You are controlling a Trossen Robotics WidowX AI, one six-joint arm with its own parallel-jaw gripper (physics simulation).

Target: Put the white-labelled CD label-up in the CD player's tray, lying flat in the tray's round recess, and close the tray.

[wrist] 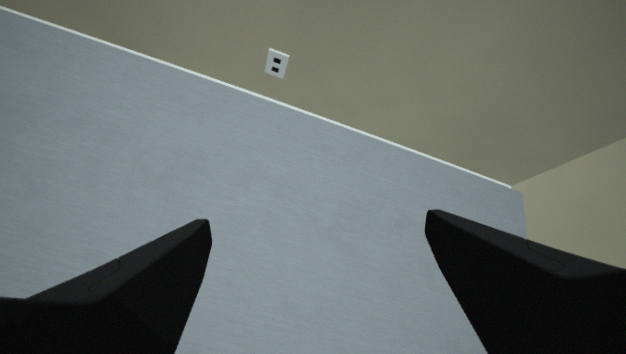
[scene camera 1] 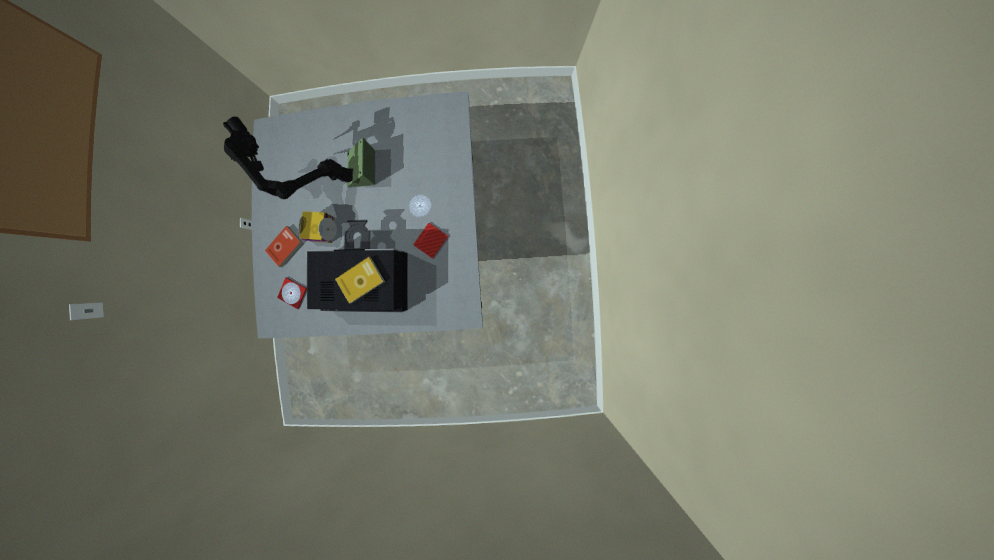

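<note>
The black CD player stands on the lower part of the table in the scene view. Its dark tray sticks out of its upper side, with a round opening showing. A pale silvery disc lies on the table. Another pale disc lies on a small red case, and a grey disc lies at a yellow case. I cannot tell which disc is white-labelled. My gripper is open and empty. In the scene view it is at the upper left, well away from player and discs; its fingertips are unclear there.
The black arm reaches left from a green block. A yellow case lies on the player. An orange case, the yellow case and a striped red case lie around it. A wall outlet shows beyond the table edge.
</note>
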